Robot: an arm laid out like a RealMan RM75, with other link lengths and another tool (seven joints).
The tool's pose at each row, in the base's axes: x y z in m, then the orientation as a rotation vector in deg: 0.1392 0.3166 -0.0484 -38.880 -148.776 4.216; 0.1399 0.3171 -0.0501 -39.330 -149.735 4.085; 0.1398 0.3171 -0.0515 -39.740 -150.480 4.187; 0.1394 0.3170 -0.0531 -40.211 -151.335 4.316; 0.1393 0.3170 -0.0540 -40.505 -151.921 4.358; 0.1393 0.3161 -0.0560 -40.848 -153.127 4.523; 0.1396 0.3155 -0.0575 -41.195 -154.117 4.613; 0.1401 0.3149 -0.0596 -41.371 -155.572 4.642; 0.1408 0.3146 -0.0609 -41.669 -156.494 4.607; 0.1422 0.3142 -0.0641 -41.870 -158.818 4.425; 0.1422 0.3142 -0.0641 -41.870 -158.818 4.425; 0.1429 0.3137 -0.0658 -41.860 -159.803 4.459
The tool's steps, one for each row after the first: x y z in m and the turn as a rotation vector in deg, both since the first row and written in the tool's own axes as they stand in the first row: -0.0010 0.0010 0.0012 -0.401 -0.964 0.138; -0.0015 0.0012 0.0025 -0.587 -1.766 0.319; -0.0019 0.0012 0.0041 -0.794 -2.688 0.528; -0.0022 0.0013 0.0050 -0.960 -3.306 0.643; -0.0035 0.0008 0.0067 -1.194 -4.544 0.714; -0.0046 0.0007 0.0079 -1.431 -5.563 0.808; -0.0061 0.0007 0.0095 -1.775 -6.977 0.707; -0.0074 0.0010 0.0104 -2.069 -7.897 0.759; -0.0100 0.0018 0.0126 -2.750 -10.096 0.513; -0.0100 0.0018 0.0126 -2.750 -10.096 0.513; -0.0114 0.0019 0.0138 -2.947 -11.032 0.366
